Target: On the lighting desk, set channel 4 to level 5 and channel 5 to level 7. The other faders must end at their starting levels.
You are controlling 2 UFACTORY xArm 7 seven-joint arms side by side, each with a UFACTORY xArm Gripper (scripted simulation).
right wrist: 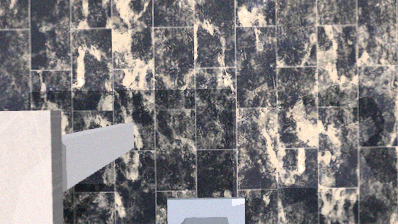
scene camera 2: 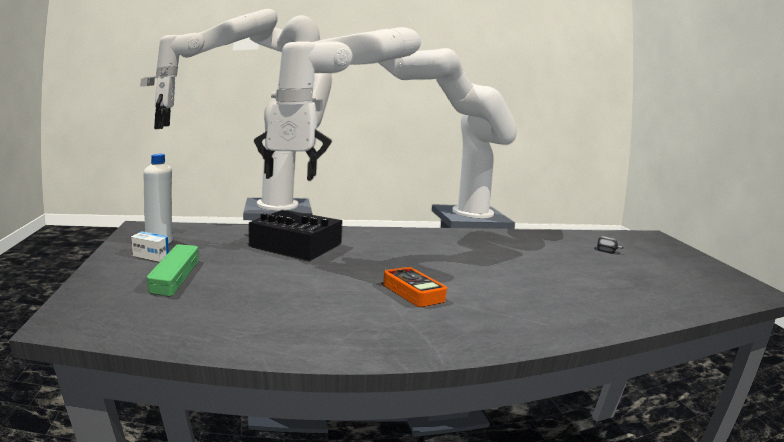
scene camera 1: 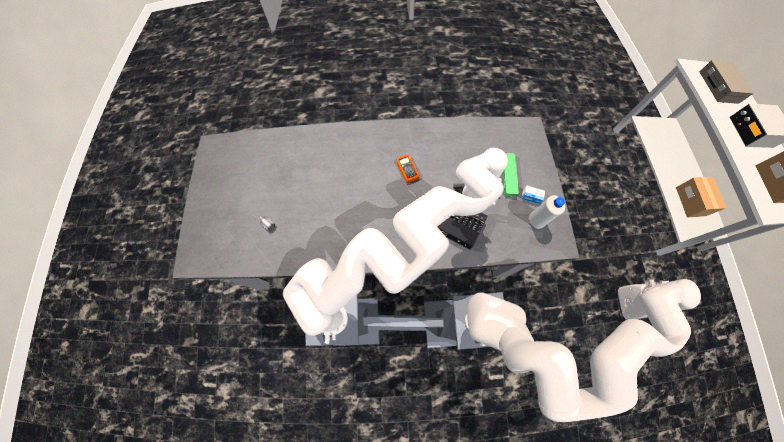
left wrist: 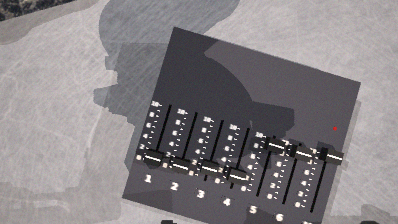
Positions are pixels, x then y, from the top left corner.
white bottle: scene camera 2 158, 176; scene camera 1 550, 209; not seen in the right wrist view (out of frame); not seen in the left wrist view (out of frame)
